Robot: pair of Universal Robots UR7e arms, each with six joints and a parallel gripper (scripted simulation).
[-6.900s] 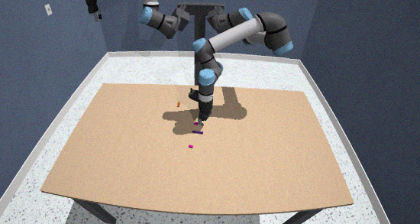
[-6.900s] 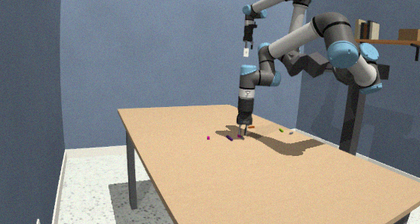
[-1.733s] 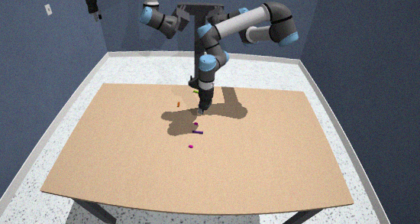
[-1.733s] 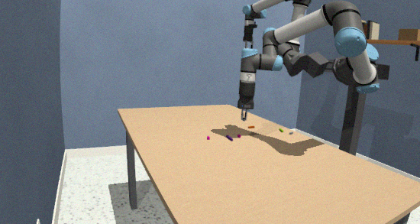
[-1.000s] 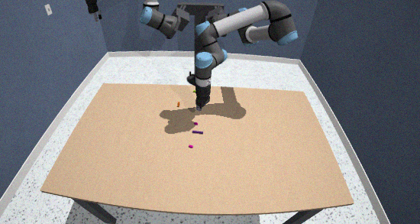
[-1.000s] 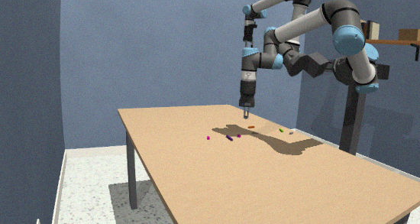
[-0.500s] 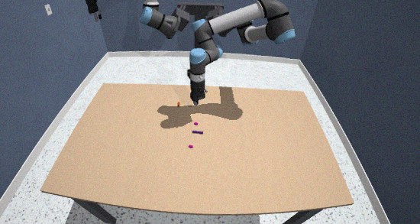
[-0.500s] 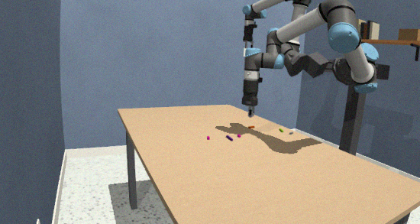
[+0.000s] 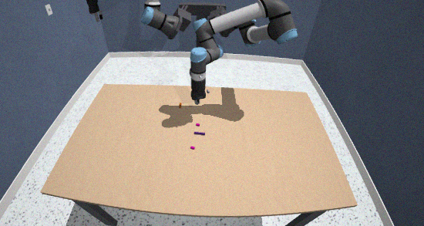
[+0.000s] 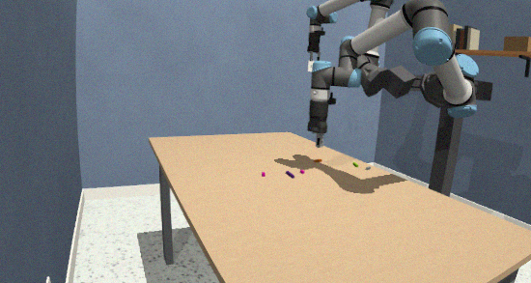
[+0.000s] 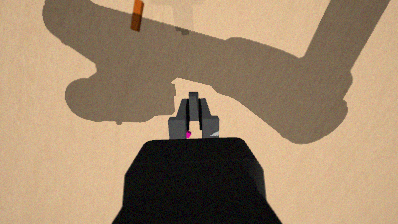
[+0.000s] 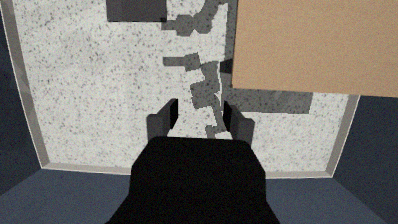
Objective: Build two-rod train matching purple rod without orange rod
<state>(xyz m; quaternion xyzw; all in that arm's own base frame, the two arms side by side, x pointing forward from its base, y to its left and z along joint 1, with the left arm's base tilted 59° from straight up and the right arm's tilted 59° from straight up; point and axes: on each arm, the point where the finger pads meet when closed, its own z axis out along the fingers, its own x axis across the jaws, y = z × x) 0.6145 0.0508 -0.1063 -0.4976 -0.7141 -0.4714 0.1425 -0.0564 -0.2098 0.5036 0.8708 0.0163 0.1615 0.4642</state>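
Note:
My left gripper is now 210 mm past the lime rod, 40 mm to the right of it and 120 mm above it. From my left hand the other things lie so: orange rod (100 mm behind, 100 mm to the right, 120 mm below); purple rod (140 mm ahead, 10 mm to the right, 120 mm below).

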